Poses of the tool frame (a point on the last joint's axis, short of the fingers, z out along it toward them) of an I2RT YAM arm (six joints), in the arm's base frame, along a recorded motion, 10 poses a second.
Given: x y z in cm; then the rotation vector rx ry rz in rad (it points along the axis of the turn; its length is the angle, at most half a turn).
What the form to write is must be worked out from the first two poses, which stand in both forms.
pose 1, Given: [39.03, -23.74, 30.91, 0.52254, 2.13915, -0.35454]
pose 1, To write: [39.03, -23.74, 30.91, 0.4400, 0.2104, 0.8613, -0.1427]
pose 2, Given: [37.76, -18.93, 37.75, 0.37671, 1.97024, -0.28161]
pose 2, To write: [37.76, -18.93, 37.75, 0.5295, 0.1578, 0.8251, -0.1179]
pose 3, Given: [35.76, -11.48, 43.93, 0.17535, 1.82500, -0.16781]
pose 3, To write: [35.76, -11.48, 43.93, 0.6054, 0.0758, 0.7890, -0.0725]
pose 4, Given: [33.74, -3.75, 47.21, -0.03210, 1.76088, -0.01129]
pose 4, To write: [33.74, -3.75, 47.21, 0.6367, -0.0141, 0.7710, -0.0049]
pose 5, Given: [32.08, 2.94, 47.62, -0.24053, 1.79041, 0.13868]
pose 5, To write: [32.08, 2.94, 47.62, 0.6170, -0.1045, 0.7777, 0.0602]
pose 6, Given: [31.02, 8.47, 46.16, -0.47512, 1.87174, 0.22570]
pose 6, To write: [31.02, 8.47, 46.16, 0.5635, -0.2019, 0.7953, 0.0959]
